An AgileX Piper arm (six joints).
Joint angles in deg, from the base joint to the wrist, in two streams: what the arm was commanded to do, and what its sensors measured. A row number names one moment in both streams.
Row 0, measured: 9.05 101.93 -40.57 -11.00 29.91 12.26
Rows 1 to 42, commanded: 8.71 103.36 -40.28 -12.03 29.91 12.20; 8.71 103.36 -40.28 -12.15 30.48 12.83; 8.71 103.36 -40.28 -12.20 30.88 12.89; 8.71 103.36 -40.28 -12.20 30.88 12.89; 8.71 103.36 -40.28 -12.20 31.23 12.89; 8.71 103.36 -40.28 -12.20 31.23 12.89; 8.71 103.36 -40.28 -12.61 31.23 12.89; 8.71 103.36 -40.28 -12.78 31.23 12.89; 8.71 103.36 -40.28 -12.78 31.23 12.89; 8.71 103.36 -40.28 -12.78 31.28 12.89; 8.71 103.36 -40.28 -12.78 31.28 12.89; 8.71 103.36 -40.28 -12.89 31.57 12.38; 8.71 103.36 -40.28 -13.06 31.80 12.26; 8.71 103.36 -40.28 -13.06 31.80 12.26; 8.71 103.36 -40.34 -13.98 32.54 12.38; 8.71 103.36 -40.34 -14.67 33.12 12.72; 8.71 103.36 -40.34 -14.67 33.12 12.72; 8.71 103.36 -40.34 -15.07 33.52 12.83; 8.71 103.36 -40.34 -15.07 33.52 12.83; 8.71 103.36 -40.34 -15.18 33.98 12.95; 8.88 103.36 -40.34 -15.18 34.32 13.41; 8.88 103.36 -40.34 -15.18 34.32 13.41; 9.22 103.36 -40.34 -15.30 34.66 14.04; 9.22 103.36 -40.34 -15.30 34.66 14.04; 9.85 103.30 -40.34 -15.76 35.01 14.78; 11.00 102.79 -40.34 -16.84 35.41 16.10; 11.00 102.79 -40.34 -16.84 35.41 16.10; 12.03 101.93 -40.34 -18.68 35.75 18.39; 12.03 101.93 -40.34 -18.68 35.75 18.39; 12.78 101.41 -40.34 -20.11 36.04 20.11; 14.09 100.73 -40.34 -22.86 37.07 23.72; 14.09 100.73 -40.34 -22.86 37.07 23.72; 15.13 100.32 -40.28 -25.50 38.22 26.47; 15.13 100.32 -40.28 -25.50 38.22 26.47; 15.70 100.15 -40.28 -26.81 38.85 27.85; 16.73 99.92 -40.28 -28.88 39.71 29.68; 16.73 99.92 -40.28 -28.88 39.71 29.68; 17.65 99.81 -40.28 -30.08 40.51 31.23; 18.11 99.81 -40.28 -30.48 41.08 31.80; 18.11 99.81 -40.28 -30.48 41.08 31.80; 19.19 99.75 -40.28 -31.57 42.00 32.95; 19.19 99.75 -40.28 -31.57 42.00 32.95
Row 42, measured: 17.93 100.50 -40.34 -28.36 39.36 30.48
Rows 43 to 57, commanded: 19.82 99.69 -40.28 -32.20 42.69 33.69; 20.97 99.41 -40.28 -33.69 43.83 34.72; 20.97 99.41 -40.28 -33.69 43.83 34.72; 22.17 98.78 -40.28 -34.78 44.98 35.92; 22.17 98.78 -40.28 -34.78 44.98 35.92; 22.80 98.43 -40.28 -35.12 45.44 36.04; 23.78 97.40 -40.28 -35.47 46.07 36.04; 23.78 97.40 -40.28 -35.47 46.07 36.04; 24.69 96.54 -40.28 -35.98 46.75 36.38; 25.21 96.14 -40.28 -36.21 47.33 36.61; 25.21 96.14 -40.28 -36.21 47.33 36.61; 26.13 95.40 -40.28 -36.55 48.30 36.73; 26.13 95.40 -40.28 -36.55 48.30 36.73; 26.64 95.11 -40.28 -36.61 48.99 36.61; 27.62 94.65 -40.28 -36.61 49.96 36.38
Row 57, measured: 26.47 95.86 -40.34 -34.03 46.24 35.87
